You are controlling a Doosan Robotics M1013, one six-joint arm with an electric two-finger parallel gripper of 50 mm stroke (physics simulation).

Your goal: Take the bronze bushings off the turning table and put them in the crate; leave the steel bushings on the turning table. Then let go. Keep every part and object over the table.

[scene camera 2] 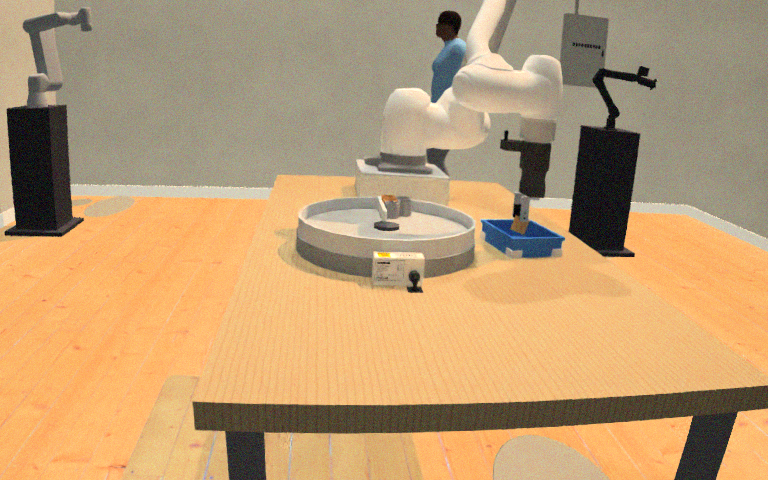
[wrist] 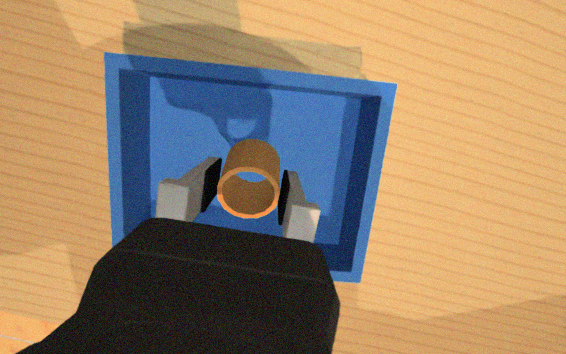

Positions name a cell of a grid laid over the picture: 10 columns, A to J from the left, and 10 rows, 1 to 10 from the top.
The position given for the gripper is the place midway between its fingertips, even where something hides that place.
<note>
In view: the gripper (scene camera 2: G5), a turning table (scene camera 2: E5) and a blue crate (scene camera 2: H6).
The gripper is seen too in the wrist view (wrist: E6). The blue crate is seen too in the wrist view (wrist: C4).
</note>
